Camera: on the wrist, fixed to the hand. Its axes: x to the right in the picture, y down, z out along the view.
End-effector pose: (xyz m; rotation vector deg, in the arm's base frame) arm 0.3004 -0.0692 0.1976 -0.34 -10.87 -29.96
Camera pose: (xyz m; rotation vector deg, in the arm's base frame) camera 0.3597 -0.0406 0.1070 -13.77 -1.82 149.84
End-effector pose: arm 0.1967 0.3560 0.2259 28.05 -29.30 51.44
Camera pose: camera 0.1859 0.4531 0.1710 32.78 34.04 -119.86
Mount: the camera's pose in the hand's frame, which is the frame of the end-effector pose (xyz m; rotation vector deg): 0.0197 0.0504 -0.0981 -1.59 2.34 -179.73
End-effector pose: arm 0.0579 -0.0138 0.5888 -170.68 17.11 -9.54
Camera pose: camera 0.0554 -0.0795 0.6795 17.53 171.01 14.46
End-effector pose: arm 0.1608 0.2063 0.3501 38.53 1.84 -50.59
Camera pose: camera 0.2337 0.2694 0.2930 2.39 -48.08 121.84
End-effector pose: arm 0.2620 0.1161 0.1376 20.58 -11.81 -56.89
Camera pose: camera 0.3442 0.1441 0.0668 -13.64 -26.16 120.61
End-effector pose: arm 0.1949 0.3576 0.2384 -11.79 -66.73 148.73
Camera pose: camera 0.1901 0.4014 0.1354 46.25 -9.27 -17.34
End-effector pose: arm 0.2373 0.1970 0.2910 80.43 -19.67 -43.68
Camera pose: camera 0.3277 0.2571 0.3187 -22.90 -95.54 101.59
